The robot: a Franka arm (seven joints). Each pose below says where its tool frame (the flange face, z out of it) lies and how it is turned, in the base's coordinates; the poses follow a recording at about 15 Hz.
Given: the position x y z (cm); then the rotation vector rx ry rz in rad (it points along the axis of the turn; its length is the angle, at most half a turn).
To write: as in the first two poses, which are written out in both.
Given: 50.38, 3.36, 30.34, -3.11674, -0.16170, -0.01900
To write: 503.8, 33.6, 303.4, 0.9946, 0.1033, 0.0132, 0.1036, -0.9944, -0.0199
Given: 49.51, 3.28, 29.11, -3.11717, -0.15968, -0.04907
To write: 495.1, 32.8, 291.1, 0.9943, 0.1018, 0.0324, 0.1025, -0.9946, -0.0183
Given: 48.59, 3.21, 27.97, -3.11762, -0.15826, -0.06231
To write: 485.9, 32.1, 279.7, 0.9941, 0.1008, 0.0408, 0.1016, -0.9947, -0.0173
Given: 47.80, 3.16, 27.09, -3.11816, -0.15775, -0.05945
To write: 478.0, 31.6, 270.9, 0.9942, 0.1005, 0.0390, 0.1012, -0.9947, -0.0169
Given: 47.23, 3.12, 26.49, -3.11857, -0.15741, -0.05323
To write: 472.3, 31.2, 264.9, 0.9943, 0.1003, 0.0350, 0.1010, -0.9947, -0.0169
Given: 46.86, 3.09, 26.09, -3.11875, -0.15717, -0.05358
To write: 468.6, 30.9, 260.9, 0.9943, 0.1002, 0.0352, 0.1008, -0.9948, -0.0167
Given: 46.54, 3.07, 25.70, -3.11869, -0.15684, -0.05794
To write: 465.4, 30.7, 257.0, 0.9943, 0.0999, 0.0380, 0.1006, -0.9948, -0.0165
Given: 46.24, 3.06, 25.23, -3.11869, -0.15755, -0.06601
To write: 462.4, 30.6, 252.3, 0.9940, 0.1003, 0.0431, 0.1011, -0.9947, -0.0161
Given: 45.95, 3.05, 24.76, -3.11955, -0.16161, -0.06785
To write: 459.5, 30.5, 247.6, 0.9937, 0.1029, 0.0442, 0.1036, -0.9945, -0.0148
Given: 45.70, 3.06, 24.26, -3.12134, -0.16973, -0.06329
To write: 457.0, 30.6, 242.6, 0.9933, 0.1081, 0.0412, 0.1087, -0.9940, -0.0128
